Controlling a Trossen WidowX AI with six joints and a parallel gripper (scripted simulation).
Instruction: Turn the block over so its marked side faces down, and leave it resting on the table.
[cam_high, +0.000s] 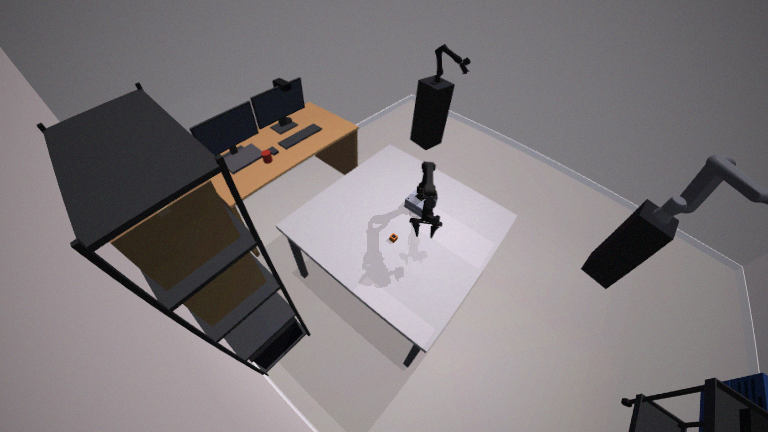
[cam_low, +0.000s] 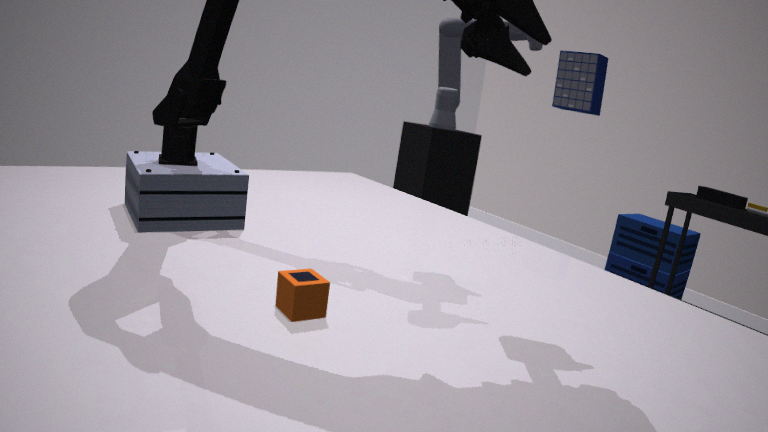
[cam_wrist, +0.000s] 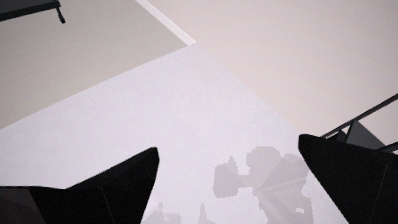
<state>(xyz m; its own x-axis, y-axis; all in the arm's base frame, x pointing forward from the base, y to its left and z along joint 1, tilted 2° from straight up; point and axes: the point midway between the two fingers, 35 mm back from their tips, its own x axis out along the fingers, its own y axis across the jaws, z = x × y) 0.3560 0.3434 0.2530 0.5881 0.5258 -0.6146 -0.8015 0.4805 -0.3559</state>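
The block lies 280 mm below my gripper tip, 240 mm to the right of it and 20 mm behind it.
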